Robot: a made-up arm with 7 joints. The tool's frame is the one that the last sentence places.
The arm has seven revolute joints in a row. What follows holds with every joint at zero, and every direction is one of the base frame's. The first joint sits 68.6 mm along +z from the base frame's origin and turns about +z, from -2.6 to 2.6 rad. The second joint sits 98 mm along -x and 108.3 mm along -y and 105.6 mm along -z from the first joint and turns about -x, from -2.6 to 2.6 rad. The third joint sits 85.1 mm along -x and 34.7 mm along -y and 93.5 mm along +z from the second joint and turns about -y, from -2.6 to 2.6 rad. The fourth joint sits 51.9 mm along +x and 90.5 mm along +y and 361.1 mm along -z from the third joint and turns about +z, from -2.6 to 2.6 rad. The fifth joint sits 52.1 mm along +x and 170.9 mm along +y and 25.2 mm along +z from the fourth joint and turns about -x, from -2.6 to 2.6 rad. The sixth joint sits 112.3 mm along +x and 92.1 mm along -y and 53 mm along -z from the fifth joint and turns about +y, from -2.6 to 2.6 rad. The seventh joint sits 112.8 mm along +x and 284 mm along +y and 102.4 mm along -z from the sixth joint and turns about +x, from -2.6 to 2.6 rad. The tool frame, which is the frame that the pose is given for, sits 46.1 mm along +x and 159.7 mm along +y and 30.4 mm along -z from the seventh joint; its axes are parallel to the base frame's.
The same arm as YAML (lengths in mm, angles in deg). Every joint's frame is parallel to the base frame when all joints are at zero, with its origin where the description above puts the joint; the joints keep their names.
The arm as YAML. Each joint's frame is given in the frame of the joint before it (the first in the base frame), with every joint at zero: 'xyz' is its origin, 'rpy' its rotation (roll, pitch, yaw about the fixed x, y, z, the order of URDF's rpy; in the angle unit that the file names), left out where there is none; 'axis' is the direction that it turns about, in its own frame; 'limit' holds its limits. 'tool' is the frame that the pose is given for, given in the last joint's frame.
units:
  length: mm
  angle: deg
joints:
  - name: joint 1
    type: revolute
    origin:
      xyz: [0.0, 0.0, 68.6]
    axis: "+z"
    limit:
      lower: -148.97
      upper: 148.97
  - name: joint 2
    type: revolute
    origin:
      xyz: [-98.0, -108.3, -105.6]
    axis: "-x"
    limit:
      lower: -148.97
      upper: 148.97
  - name: joint 3
    type: revolute
    origin:
      xyz: [-85.1, -34.7, 93.5]
    axis: "-y"
    limit:
      lower: -148.97
      upper: 148.97
  - name: joint 4
    type: revolute
    origin:
      xyz: [51.9, 90.5, -361.1]
    axis: "+z"
    limit:
      lower: -148.97
      upper: 148.97
  - name: joint 5
    type: revolute
    origin:
      xyz: [52.1, 170.9, 25.2]
    axis: "-x"
    limit:
      lower: -148.97
      upper: 148.97
  - name: joint 6
    type: revolute
    origin:
      xyz: [112.3, -92.1, -53.0]
    axis: "+y"
    limit:
      lower: -148.97
      upper: 148.97
  - name: joint 7
    type: revolute
    origin:
      xyz: [112.8, 284.0, -102.4]
    axis: "+x"
    limit:
      lower: -148.97
      upper: 148.97
tool:
  origin:
    xyz: [46.1, 159.7, -30.4]

